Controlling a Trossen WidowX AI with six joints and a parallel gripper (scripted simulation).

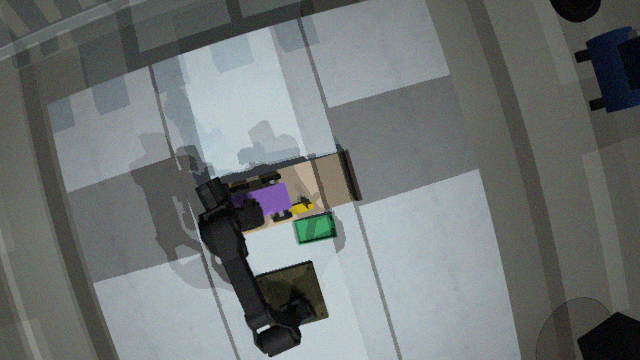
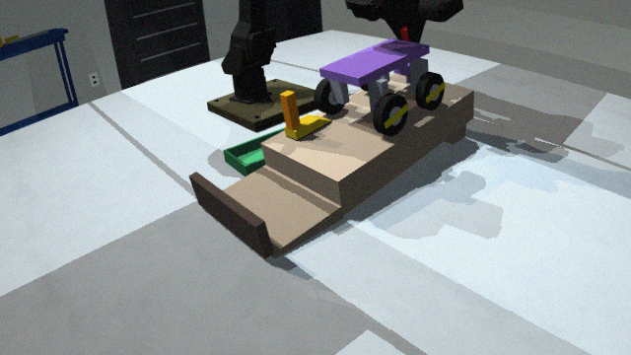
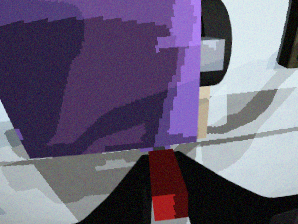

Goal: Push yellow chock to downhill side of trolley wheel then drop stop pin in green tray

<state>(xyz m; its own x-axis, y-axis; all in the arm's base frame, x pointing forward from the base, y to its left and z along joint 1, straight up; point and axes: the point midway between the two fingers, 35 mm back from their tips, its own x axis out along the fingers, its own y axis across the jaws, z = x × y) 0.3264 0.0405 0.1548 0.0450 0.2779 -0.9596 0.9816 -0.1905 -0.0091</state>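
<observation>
Right now my gripper tip is 200 mm to the left of the green tray, 150 mm above it and 140 mm past it. Round my gripper tip: red-headed stop pin (right at my gripper tip); then tan ramp (110 mm to the right, 100 mm below); then purple-decked trolley (100 mm to the right, 30 mm below).
</observation>
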